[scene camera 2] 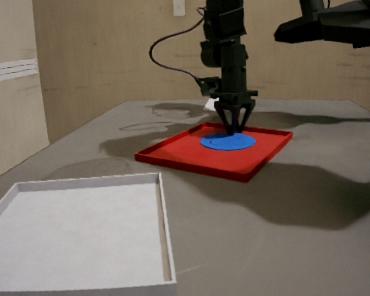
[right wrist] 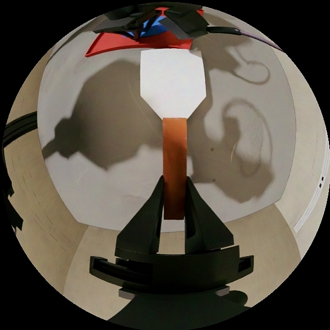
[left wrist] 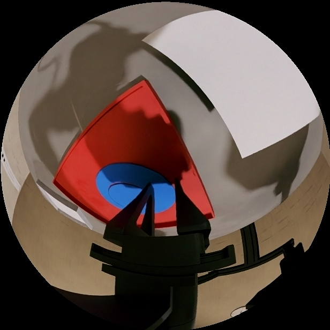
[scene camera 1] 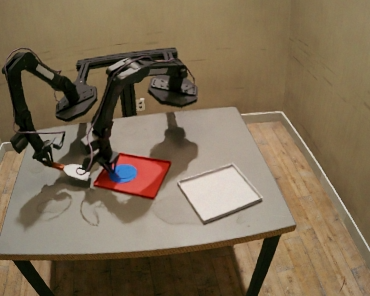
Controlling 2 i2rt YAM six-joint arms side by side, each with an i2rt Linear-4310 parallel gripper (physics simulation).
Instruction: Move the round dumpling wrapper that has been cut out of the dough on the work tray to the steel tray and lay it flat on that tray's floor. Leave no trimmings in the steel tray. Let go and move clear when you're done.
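The blue dough lies flat on the red work tray. A thin curved cut line marks the round wrapper inside it; the fingers hide part of it. My left gripper points down at the dough's far part, open a little, with blue between its tips; whether they touch the dough is unclear. My right gripper is shut on the spatula's orange handle. The steel tray holds no dough.
The spatula's white blade hangs low over the grey table, close beside the work tray's left side in scene camera 1. The steel tray has a low raised rim. Both arms stand close together near the work tray.
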